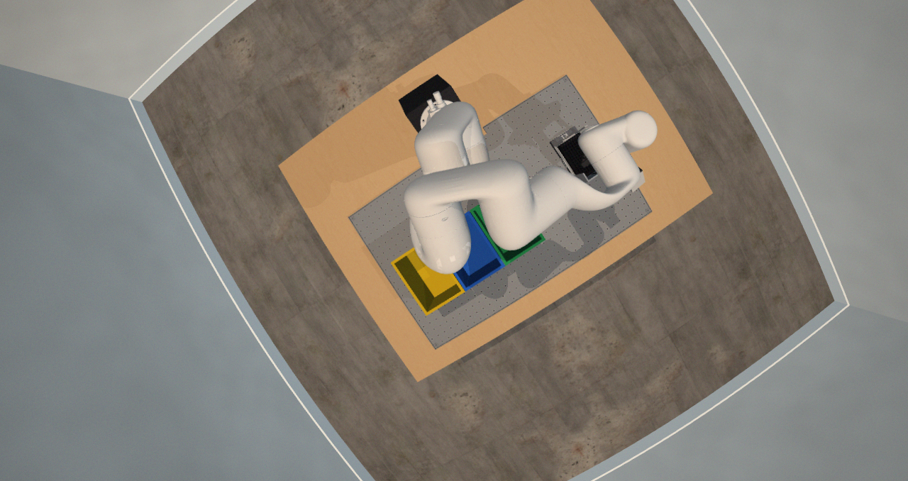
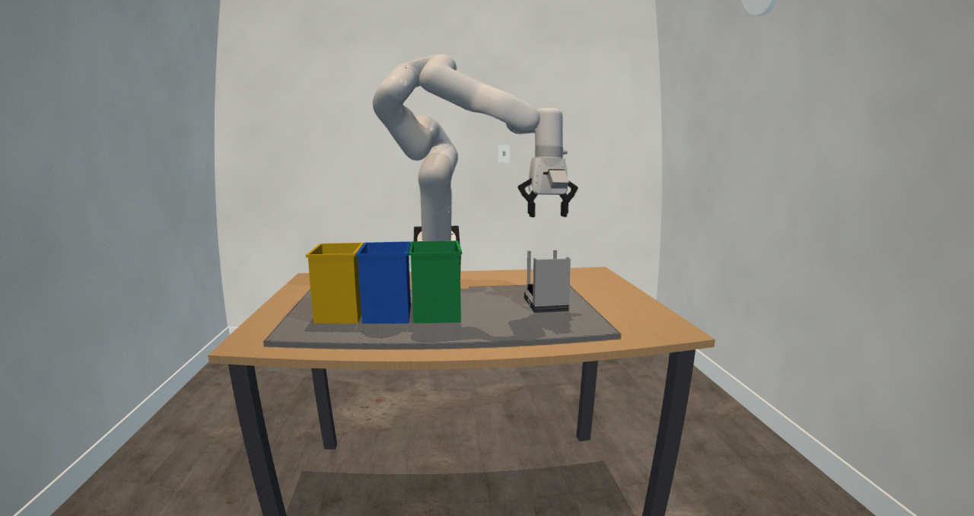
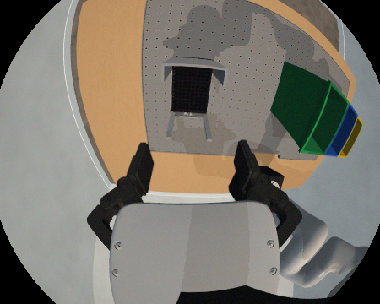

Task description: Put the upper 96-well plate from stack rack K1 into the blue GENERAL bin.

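Right now my hand is 22 cm above the black 96-well plate. The rest, counted from my hand: white plate (23 cm below); green bin (10 cm ahead, 29 cm to the right, 17 cm below); blue bin (13 cm ahead, 42 cm to the right, 17 cm below).
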